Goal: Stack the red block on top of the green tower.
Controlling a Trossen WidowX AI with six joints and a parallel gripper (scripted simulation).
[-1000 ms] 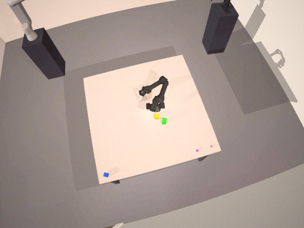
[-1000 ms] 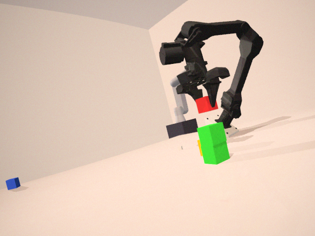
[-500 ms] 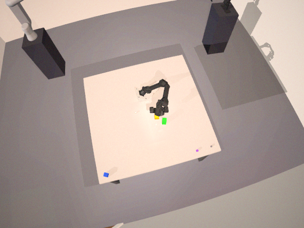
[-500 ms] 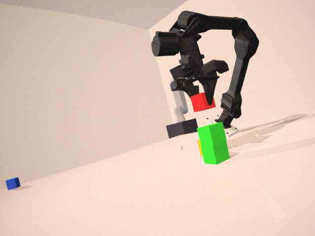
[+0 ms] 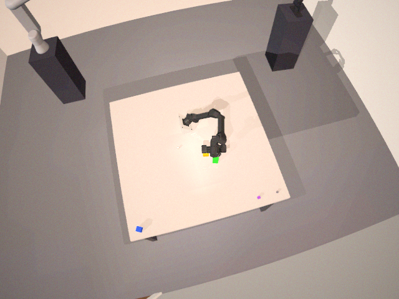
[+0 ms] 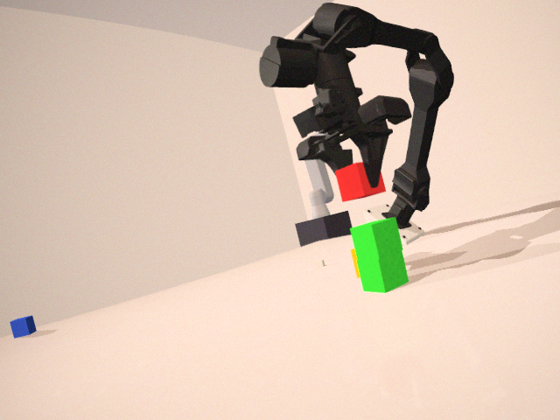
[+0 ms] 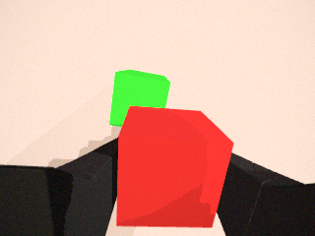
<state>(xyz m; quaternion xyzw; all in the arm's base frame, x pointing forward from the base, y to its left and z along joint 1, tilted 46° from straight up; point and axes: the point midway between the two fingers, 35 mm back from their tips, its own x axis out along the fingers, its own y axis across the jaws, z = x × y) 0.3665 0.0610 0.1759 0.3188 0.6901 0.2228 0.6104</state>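
Now: the yellow block 60 mm behind my gripper tip, 50 mm to the right of it and 110 mm below it. From my gripper tip the other things lie so: small purple piece 390 mm ahead, 280 mm to the left, 120 mm below; red block 10 mm above; blue block 460 mm ahead, 680 mm to the right, 110 mm below.
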